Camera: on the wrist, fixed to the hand. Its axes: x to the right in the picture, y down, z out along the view.
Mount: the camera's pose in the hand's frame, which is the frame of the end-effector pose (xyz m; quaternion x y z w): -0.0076 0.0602 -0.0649 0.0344 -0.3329 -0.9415 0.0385
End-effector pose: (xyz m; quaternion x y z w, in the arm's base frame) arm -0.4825 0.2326 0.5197 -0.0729 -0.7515 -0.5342 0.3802
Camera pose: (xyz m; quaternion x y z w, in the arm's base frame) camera -0.4141 0.2043 0.5689 -0.5400 0.2425 0.3284 0.7360
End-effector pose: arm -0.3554 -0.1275 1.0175 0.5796 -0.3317 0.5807 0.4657
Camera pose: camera -0.4355 -0.0895 1.0123 0.5440 0.3979 -0.5976 0.4343
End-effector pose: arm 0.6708 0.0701 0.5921 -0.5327 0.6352 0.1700 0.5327
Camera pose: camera 0.5860 0.0456 0.6018 -0.5437 -0.6486 -0.3395 0.4104
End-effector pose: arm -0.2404 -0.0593 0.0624 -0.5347 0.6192 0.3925 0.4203
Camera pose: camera -0.3061 -0.1103 0.0937 -0.4585 -0.6060 -0.2239 0.6103
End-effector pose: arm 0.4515 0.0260 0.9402 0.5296 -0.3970 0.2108 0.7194
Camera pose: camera 0.4260 0.1083 0.9619 0.4891 0.2511 -0.8319 0.0758
